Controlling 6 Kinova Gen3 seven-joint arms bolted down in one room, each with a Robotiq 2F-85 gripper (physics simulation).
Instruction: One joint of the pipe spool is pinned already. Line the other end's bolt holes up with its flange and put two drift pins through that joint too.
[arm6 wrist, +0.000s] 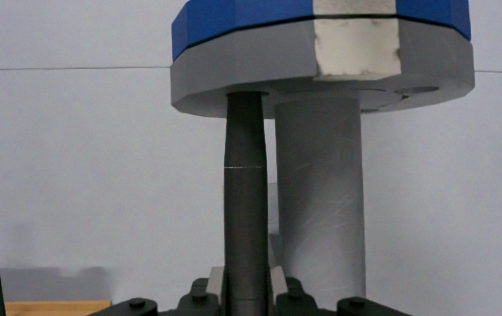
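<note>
Arm6's gripper (246, 287) is shut on a dark drift pin (245, 215), which points up the view. The pin's narrow end goes out of sight into a bolt hole in the near face of the grey flange (245, 57); how deep it sits is hidden. A grey pipe (320, 200) runs from that flange beside the pin. A blue flange (250, 9) lies against the grey one, with a thin dark line between them. An off-white stripe (357, 47) crosses both rims and lines up. Another bolt hole (417, 90) shows to the right. Arms 1 to 5 do not show.
Part of a wooden pin rack (57, 307) shows at the bottom left, with a shadow above it on the pale surface. A thin dark seam runs across the pale background behind the flanges. The pipe stands close to the right of the held pin.
</note>
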